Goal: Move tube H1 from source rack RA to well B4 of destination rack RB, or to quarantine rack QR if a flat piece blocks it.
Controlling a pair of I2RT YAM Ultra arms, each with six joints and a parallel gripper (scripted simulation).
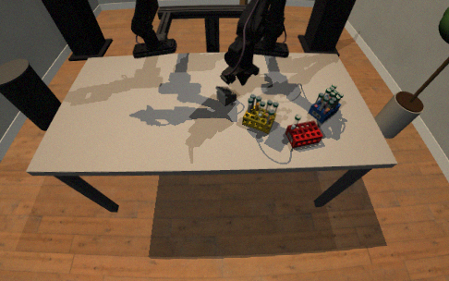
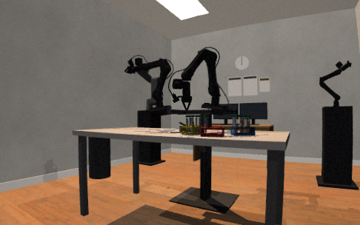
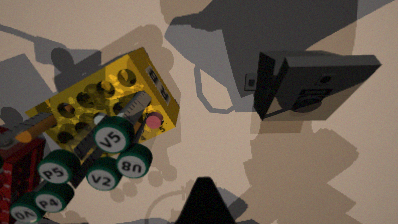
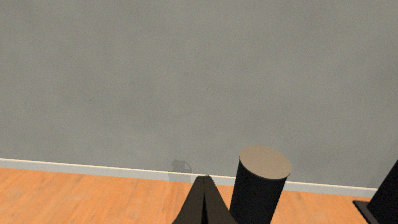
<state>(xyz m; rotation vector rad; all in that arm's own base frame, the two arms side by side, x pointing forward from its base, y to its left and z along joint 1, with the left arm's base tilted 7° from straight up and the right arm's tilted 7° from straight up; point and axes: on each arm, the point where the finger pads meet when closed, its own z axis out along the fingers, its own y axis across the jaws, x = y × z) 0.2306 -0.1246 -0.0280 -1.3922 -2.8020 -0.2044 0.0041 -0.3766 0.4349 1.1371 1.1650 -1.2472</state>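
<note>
The done button lies 8 cm behind my left hand, 6 cm to the right of it and 12 cm below it. From my left hand the other things lie so: red rack QR: 15 cm ahead, 27 cm to the left, 14 cm below; then tube: 14 cm ahead, 22 cm to the left, 10 cm below; then yellow rack RB: 7 cm ahead, 8 cm to the left, 14 cm below.
</note>
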